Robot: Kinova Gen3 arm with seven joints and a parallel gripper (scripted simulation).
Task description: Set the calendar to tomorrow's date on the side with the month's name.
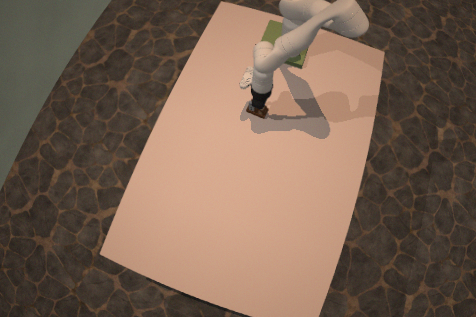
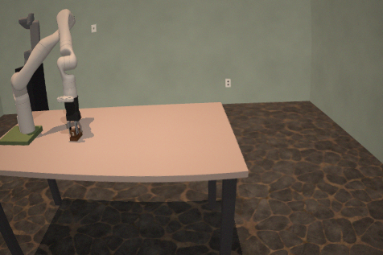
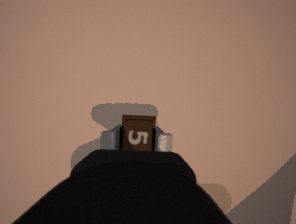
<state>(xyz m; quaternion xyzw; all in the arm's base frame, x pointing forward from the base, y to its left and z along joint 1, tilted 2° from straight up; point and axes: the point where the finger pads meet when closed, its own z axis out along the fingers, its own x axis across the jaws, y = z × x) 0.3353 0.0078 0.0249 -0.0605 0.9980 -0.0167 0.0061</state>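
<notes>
The brown tray is 2 cm to the left of my hand and 4 cm below it. Round my hand: brown cube: 3 cm to the left, 2 cm below.
</notes>
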